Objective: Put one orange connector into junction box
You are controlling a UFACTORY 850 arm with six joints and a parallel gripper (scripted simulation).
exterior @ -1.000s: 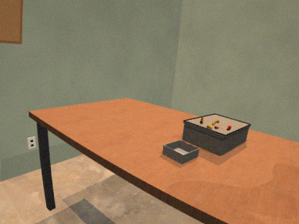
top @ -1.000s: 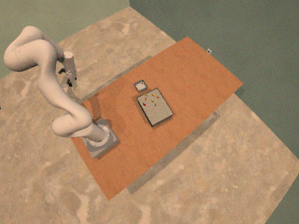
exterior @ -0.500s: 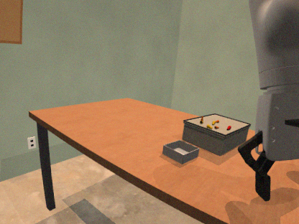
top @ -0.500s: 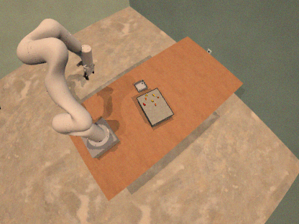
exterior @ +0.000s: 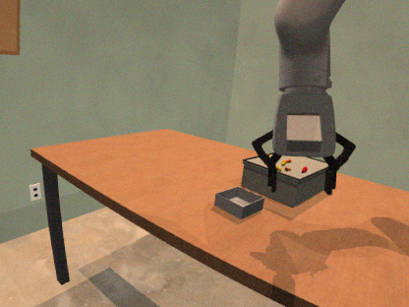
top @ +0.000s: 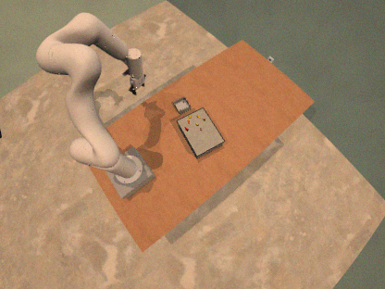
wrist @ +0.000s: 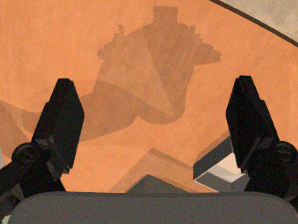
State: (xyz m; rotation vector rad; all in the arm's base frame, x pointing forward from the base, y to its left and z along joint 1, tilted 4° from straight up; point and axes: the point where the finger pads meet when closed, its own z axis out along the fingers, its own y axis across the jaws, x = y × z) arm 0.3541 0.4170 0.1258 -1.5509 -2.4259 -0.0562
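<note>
The grey tool case is 48 cm to the right of my hand, 19 cm ahead of it and 13 cm below it. The rest, counted from my hand: red connector: 42 cm to the right, 12 cm ahead, 9 cm below.
</note>
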